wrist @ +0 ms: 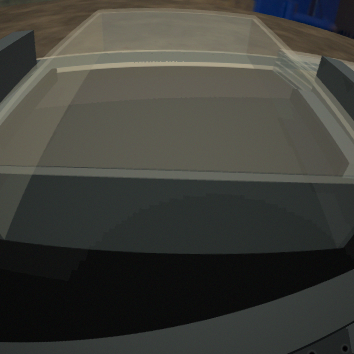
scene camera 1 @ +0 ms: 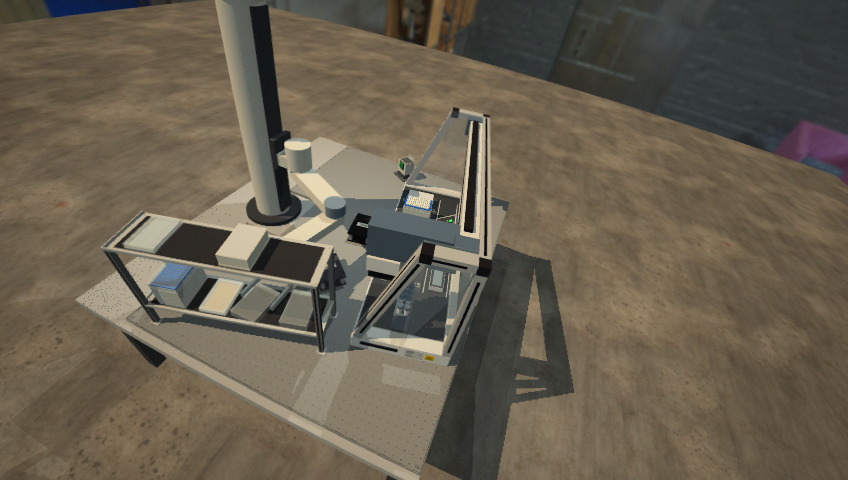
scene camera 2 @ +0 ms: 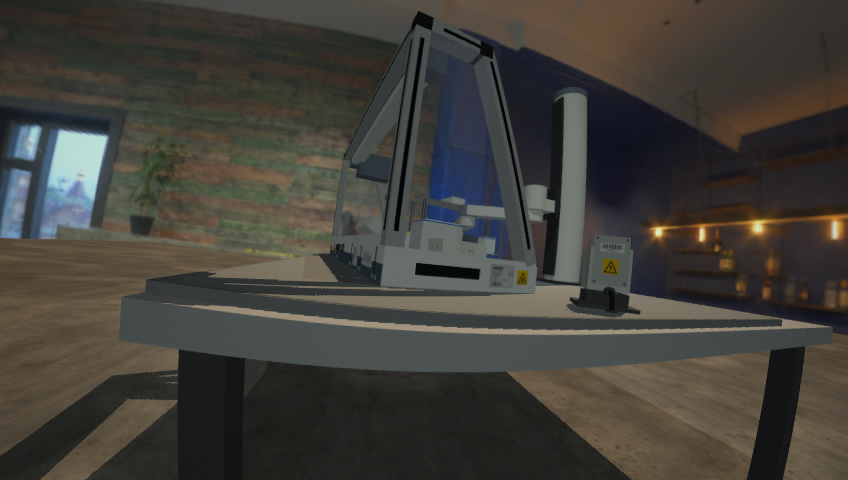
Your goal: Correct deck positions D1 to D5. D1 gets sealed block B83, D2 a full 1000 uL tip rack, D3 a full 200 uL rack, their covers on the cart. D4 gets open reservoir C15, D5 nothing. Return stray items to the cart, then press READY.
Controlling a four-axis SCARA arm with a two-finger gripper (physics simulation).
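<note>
My gripper [wrist: 177, 56] is shut on a clear cover [scene camera 1: 254, 303] [wrist: 175, 212], held level at the lower shelf of the cart [scene camera 1: 319, 321]. In scene camera 1 the cart's top shelf hides most of the gripper. Another clear cover [scene camera 1: 299, 309] lies to the right on that shelf. Left of the held cover are a pale gridded rack [scene camera 1: 221, 296] and a blue-topped rack [scene camera 1: 172, 279]. The top shelf bears a clear-covered plate [scene camera 1: 152, 233] and a white box [scene camera 1: 242, 245]. A blue-and-white tip rack [scene camera 1: 418, 201] stands at the deck's far end. Labels are unreadable.
The gantry head [scene camera 1: 395, 237] hides the middle of the deck. Small round vessels [scene camera 1: 403, 307] and a framed plate [scene camera 1: 437, 278] show near the deck's front. The deck's upright frame [scene camera 1: 487, 178] [scene camera 2: 410, 136] rises beside the arm column [scene camera 1: 243, 107] [scene camera 2: 572, 184]. A small screen unit [scene camera 1: 405, 165] [scene camera 2: 610, 264] stands behind.
</note>
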